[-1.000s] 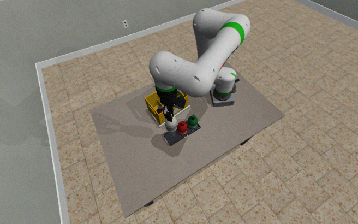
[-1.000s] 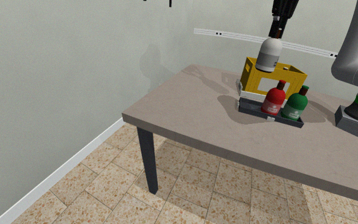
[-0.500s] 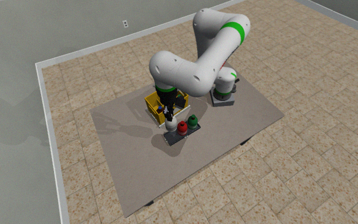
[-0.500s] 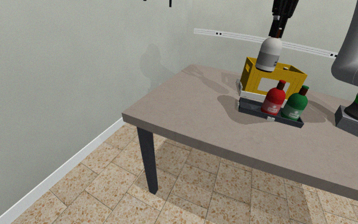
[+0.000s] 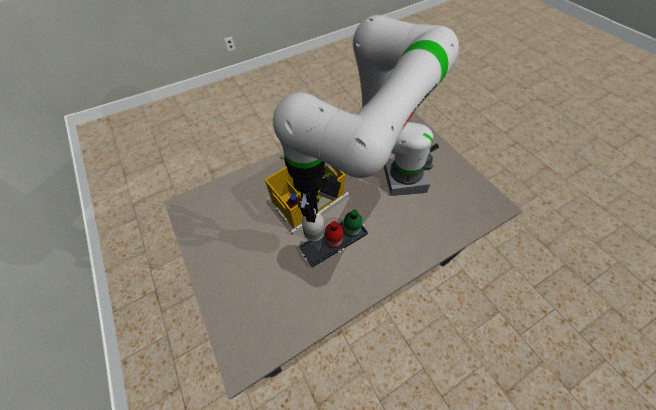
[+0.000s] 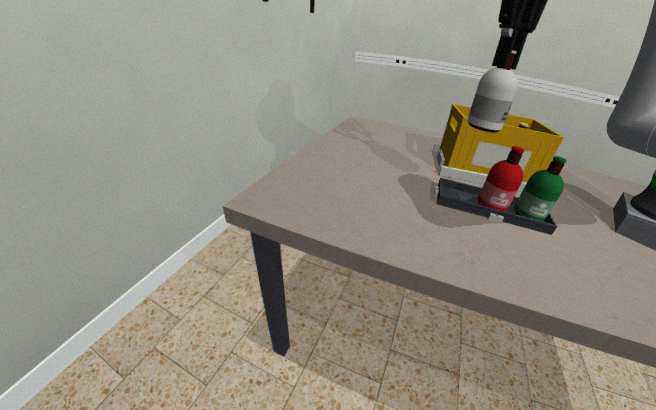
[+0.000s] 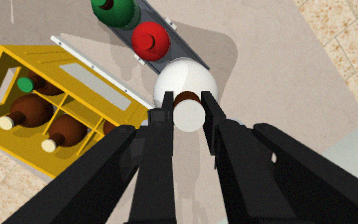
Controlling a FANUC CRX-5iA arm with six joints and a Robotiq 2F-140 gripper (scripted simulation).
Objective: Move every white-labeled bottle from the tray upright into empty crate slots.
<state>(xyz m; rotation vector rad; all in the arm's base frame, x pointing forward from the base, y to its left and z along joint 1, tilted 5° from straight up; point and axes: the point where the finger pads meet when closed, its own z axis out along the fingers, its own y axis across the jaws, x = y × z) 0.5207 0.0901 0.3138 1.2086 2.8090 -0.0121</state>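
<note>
Right now the white bottle is 80 mm below my hand. The rest, counted from my hand: green bottle (180 mm behind, 260 mm below); then dark tray (90 mm behind, 330 mm below); then red bottle (90 mm behind, 260 mm below).
</note>
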